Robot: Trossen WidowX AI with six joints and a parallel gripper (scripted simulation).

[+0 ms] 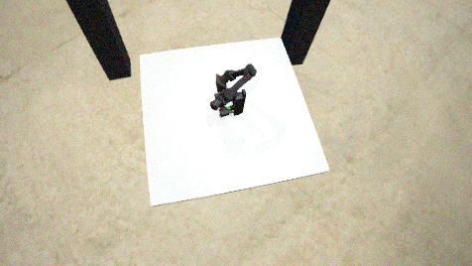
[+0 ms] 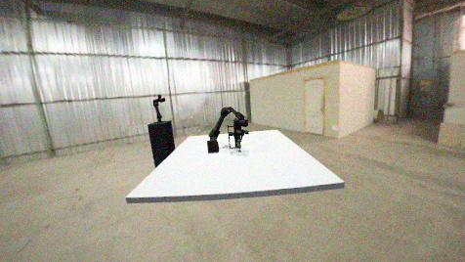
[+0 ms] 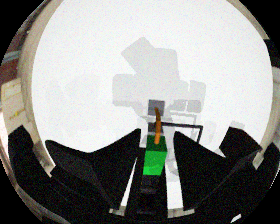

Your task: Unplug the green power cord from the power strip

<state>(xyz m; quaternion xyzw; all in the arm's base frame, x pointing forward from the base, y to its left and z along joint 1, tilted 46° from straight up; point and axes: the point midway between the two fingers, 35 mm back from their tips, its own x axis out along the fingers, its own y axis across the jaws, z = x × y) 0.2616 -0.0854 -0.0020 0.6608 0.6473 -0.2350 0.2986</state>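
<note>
Right now my gripper tip is 10 mm past the green plug, 60 mm to the right of it and 10 mm above it.
</note>
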